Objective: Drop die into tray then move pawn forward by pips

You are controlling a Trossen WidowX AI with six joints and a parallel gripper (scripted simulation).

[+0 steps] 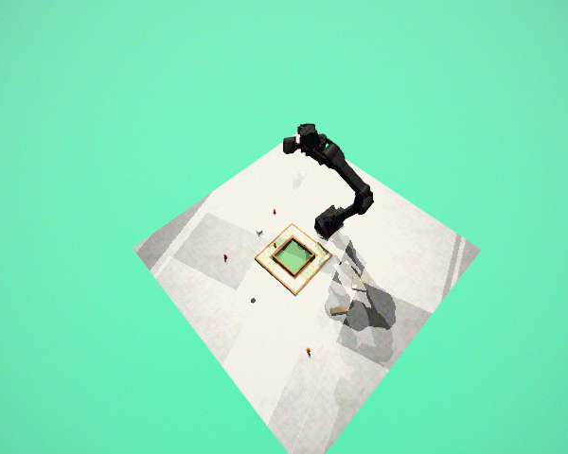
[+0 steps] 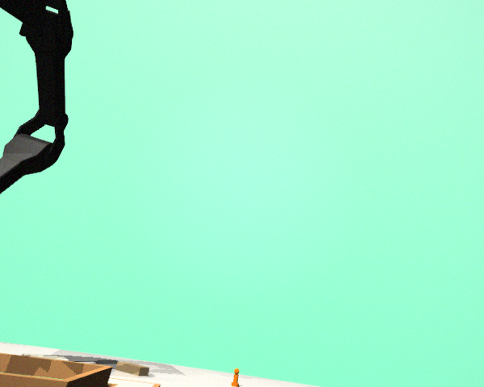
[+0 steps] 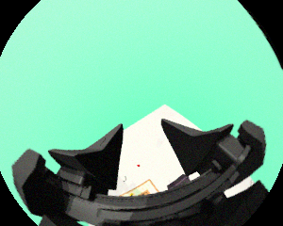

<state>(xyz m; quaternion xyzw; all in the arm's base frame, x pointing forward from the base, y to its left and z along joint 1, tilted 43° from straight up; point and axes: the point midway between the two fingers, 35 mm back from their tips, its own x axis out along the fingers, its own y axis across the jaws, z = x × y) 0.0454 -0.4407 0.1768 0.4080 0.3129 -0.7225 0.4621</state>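
The die lies 28 cm ahead of my gripper tip, 1 cm to the left of it and 47 cm below it. Round my gripper tip: green dice tray (24 cm ahead, 25 cm to the left, 48 cm below); tan block (26 cm ahead, 59 cm to the left, 48 cm below); white square outline (8 cm ahead, 57 cm to the left, 48 cm below).
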